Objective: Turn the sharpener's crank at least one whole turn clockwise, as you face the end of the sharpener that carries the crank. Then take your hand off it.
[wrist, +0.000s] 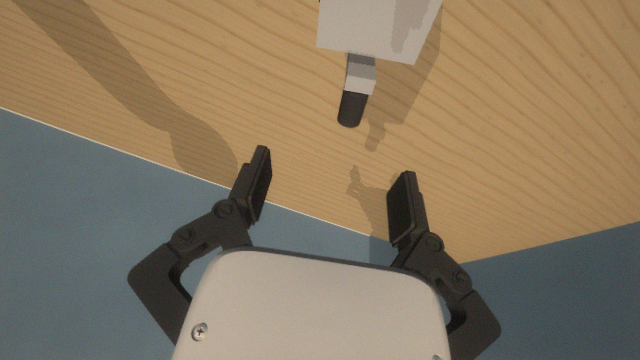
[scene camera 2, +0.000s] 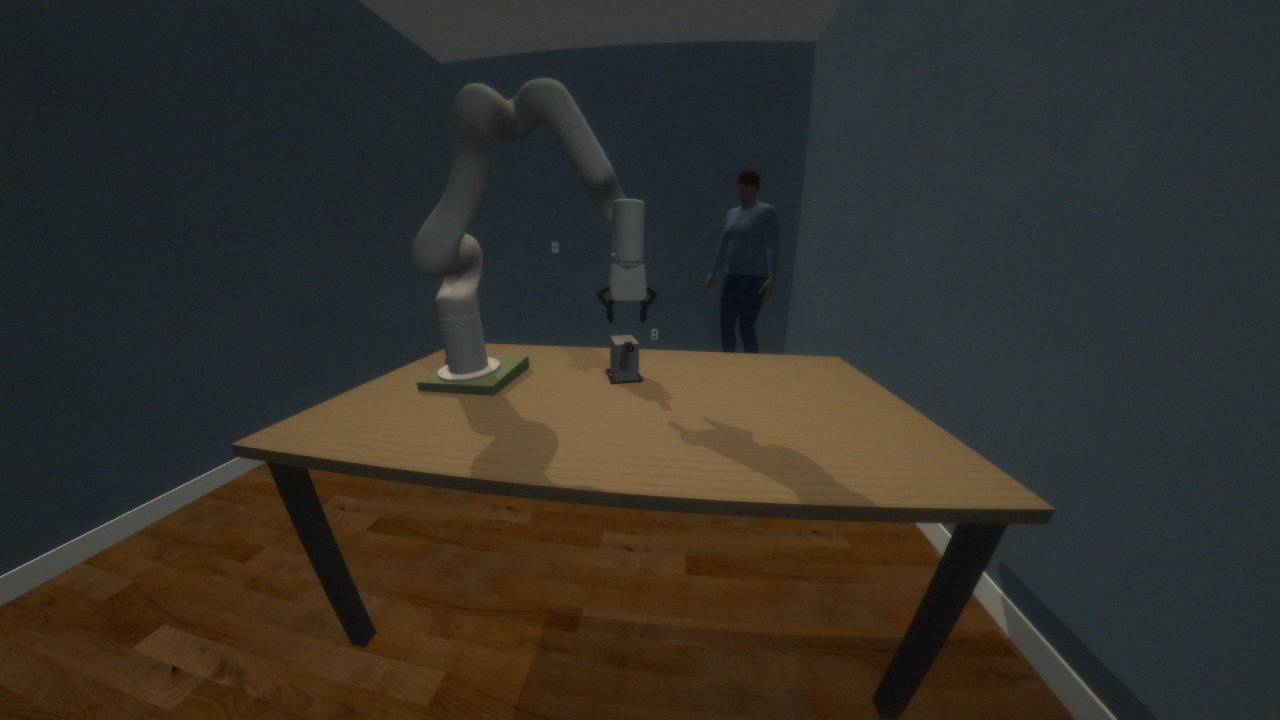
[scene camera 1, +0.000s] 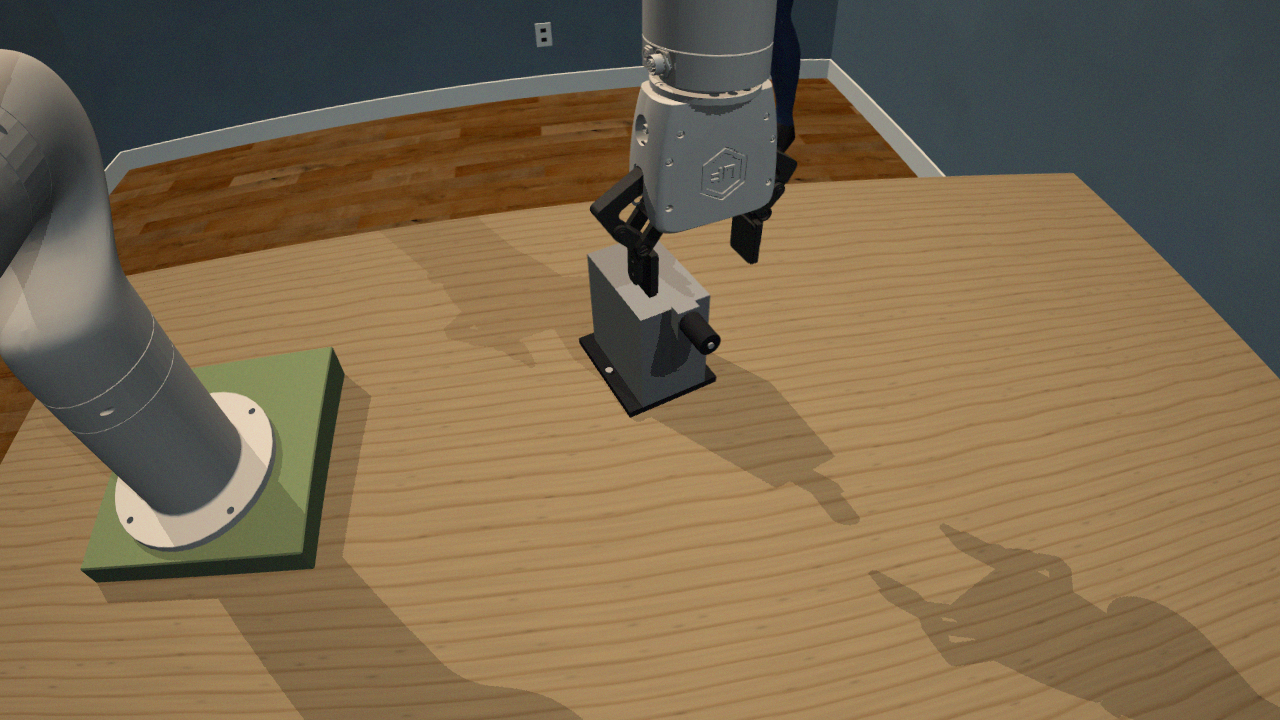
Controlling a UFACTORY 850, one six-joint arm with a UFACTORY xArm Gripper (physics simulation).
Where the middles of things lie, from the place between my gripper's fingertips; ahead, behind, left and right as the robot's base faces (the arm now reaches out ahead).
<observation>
My hand is 1 cm short of the black crank handle (scene camera 1: pixel 693 325), 1 cm to the right of it and 8 cm above it. The rest, counted from my hand: grey box-shaped sharpener (scene camera 1: pixel 631 345) (3 cm behind, 8 cm to the left, 13 cm below).
</observation>
